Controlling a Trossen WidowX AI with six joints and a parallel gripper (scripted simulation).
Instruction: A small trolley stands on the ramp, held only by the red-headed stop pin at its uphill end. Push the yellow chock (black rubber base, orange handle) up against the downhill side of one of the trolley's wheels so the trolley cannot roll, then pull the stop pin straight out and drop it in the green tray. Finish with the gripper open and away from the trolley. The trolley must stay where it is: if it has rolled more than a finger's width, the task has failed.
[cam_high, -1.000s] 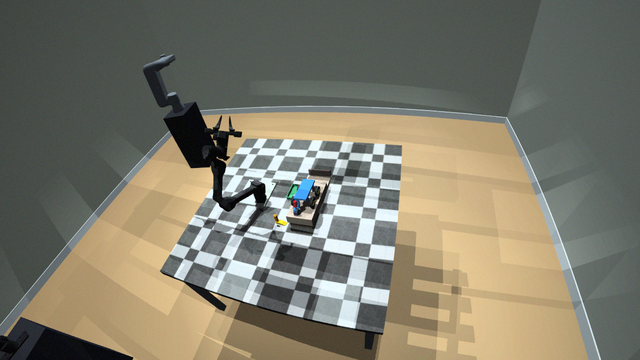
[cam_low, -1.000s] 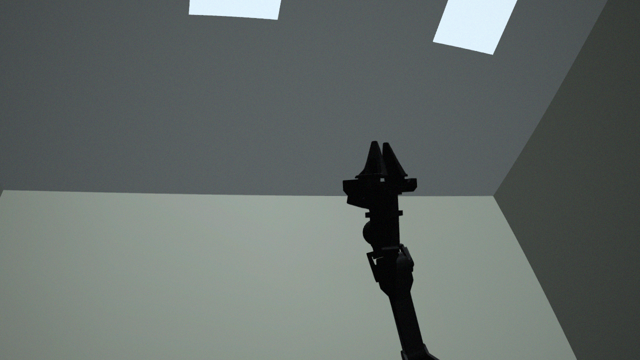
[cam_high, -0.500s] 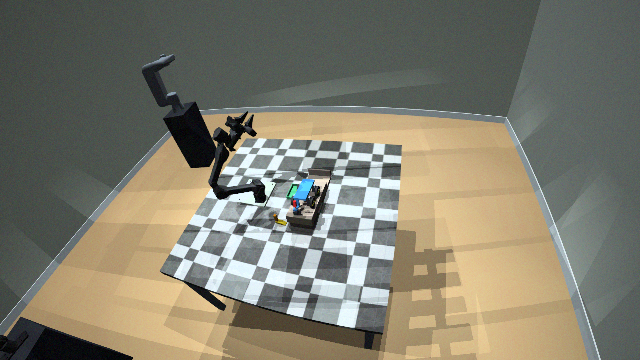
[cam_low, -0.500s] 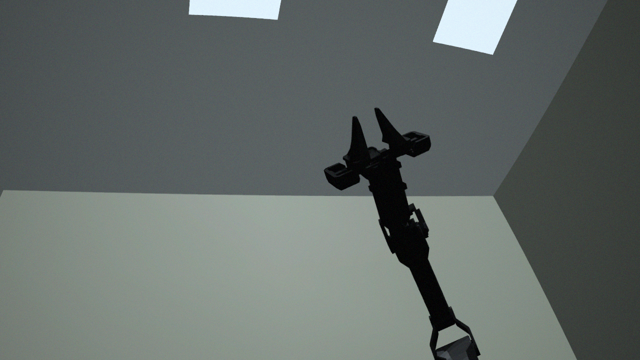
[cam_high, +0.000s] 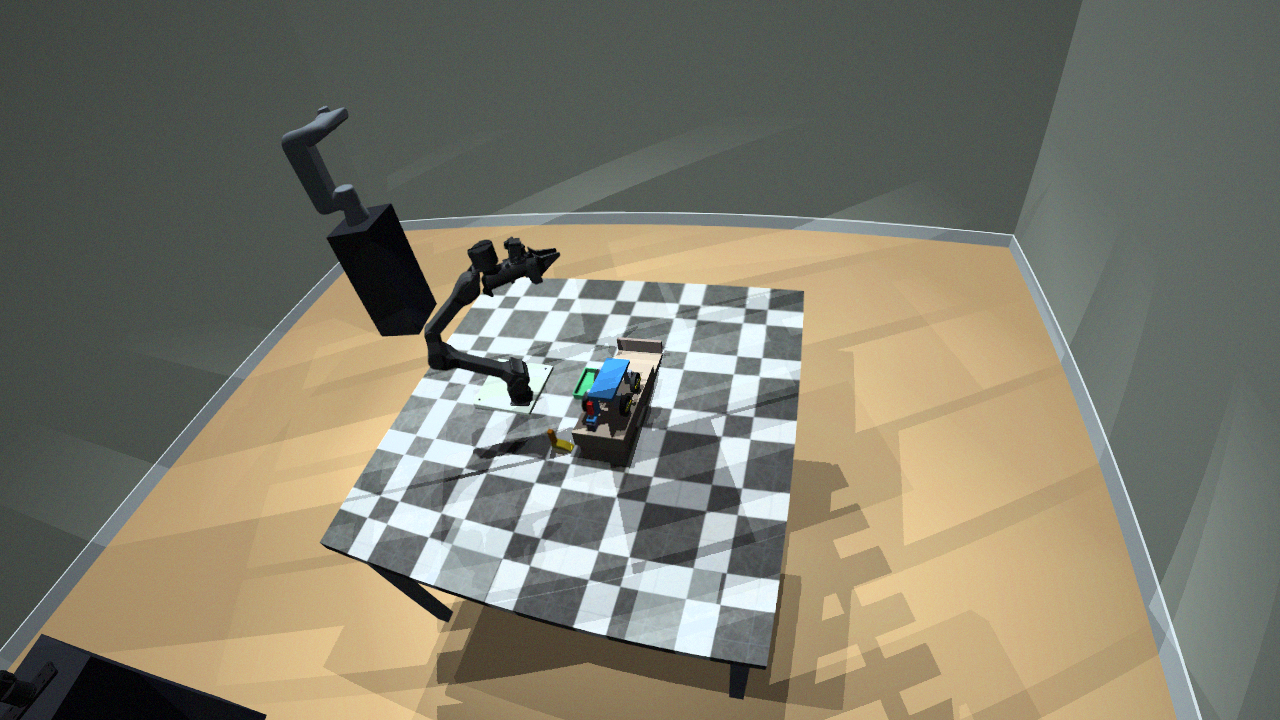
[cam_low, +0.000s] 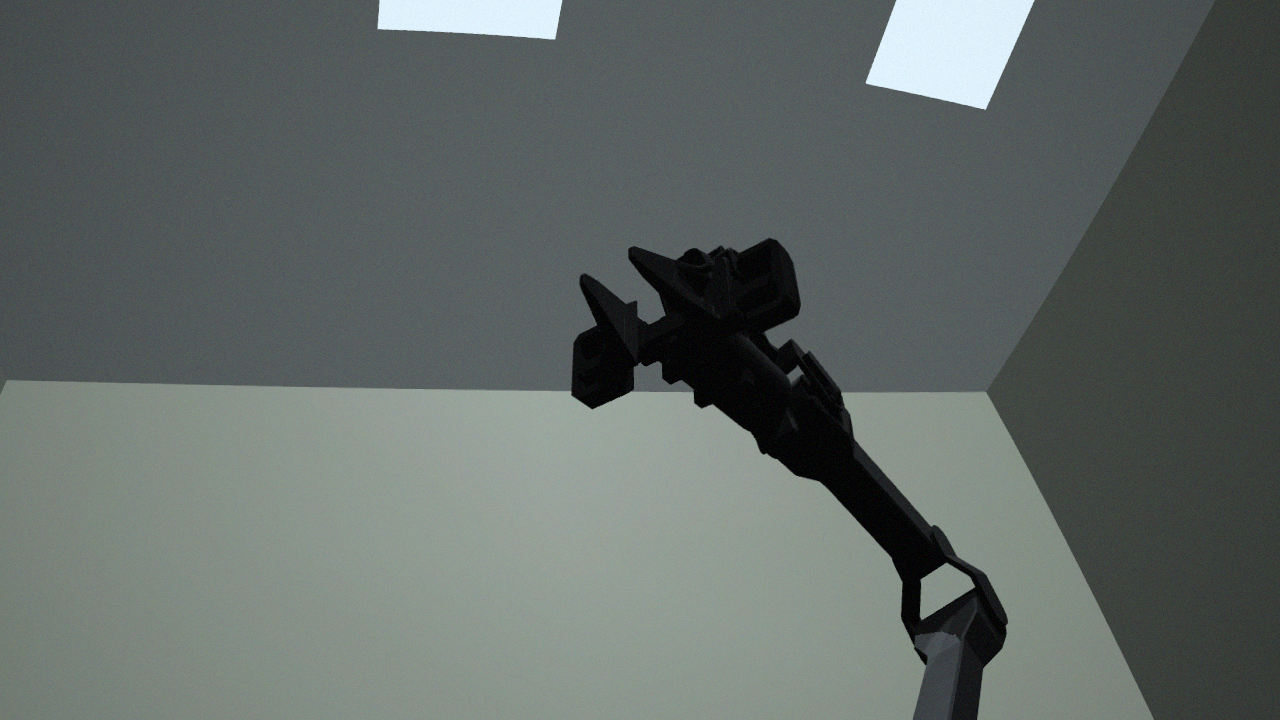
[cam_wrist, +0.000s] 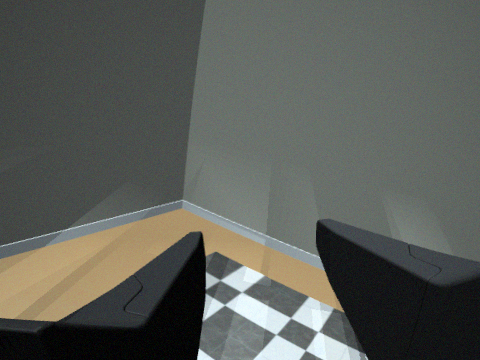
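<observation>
My gripper tip is now 50 mm past the yellow chock, 290 mm to the left of it and 460 mm above it. The rest, counted from my gripper tip: blue-topped trolley 110 mm ahead, 170 mm to the right, 360 mm below; red-headed stop pin 70 mm ahead, 270 mm to the right, 350 mm below.
</observation>
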